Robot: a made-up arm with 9 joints. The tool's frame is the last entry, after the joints.
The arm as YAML. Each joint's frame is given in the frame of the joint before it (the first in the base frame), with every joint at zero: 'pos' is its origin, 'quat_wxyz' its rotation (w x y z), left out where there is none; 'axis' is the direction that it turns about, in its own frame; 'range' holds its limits. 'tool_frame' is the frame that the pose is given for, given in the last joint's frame.
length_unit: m
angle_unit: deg
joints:
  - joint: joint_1
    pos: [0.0, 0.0, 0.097]
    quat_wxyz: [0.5, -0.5, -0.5, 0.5]
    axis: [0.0, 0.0, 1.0]
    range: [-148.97, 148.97]
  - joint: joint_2
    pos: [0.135, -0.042, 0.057]
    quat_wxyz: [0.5, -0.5, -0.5, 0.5]
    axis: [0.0, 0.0, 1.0]
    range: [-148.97, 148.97]
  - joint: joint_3
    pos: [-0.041, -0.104, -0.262]
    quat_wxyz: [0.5, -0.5, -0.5, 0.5]
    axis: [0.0, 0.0, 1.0]
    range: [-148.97, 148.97]
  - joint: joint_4
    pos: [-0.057, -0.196, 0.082]
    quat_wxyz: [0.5, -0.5, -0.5, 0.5]
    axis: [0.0, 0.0, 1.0]
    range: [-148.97, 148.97]
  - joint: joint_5
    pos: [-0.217, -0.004, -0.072]
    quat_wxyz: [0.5, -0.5, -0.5, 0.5]
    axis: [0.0, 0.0, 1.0]
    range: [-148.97, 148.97]
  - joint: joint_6
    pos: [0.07, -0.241, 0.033]
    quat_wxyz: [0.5, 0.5, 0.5, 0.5]
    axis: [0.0, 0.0, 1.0]
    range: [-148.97, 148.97]
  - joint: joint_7
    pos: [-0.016, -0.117, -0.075]
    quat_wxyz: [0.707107, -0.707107, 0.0, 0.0]
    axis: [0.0, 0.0, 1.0]
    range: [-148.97, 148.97]
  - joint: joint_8
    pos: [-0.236, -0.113, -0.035]
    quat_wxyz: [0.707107, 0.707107, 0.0, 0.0]
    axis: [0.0, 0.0, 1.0]
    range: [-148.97, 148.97]
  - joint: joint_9
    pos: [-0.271, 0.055, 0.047]
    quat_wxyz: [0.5, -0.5, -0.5, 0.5]
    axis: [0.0, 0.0, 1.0]
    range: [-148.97, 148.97]
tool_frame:
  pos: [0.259, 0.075, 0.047]
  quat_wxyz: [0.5, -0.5, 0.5, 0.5]
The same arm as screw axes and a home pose.
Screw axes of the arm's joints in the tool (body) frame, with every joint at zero. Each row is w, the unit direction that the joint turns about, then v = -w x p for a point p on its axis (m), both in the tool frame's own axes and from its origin. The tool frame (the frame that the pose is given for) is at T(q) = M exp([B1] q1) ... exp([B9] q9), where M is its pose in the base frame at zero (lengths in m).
B1 = (-1, 0, 0, 0, 0.089, 0.211)
B2 = (0, -1, 0, -0.047, 0, -0.9)
B3 = (0, 0, 1, 0.608, -0.796, 0)
B4 = (-1, 0, 0, 0, -0.076, 0.412)
B5 = (0, -1, 0, 0.08, 0, -0.811)
B6 = (0, 0, -1, -0.162, 0.57, 0)
B7 = (0, -1, 0, 0.085, 0, -0.554)
B8 = (0, 0, -1, -0.314, 0.318, 0)
B9 = (-1, 0, 0, 0, 0.075, 0.259)
M =
1 0 0 -0.957
0 1 0 -0.211
0 0 1 0.186
0 0 0 1
Joint limits (rad, base to tool): -2.6..2.6 -2.6..2.6 -2.6..2.6 -2.6..2.6 -2.6..2.6 -2.6..2.6 -2.6..2.6 -2.6..2.6 -2.6..2.6

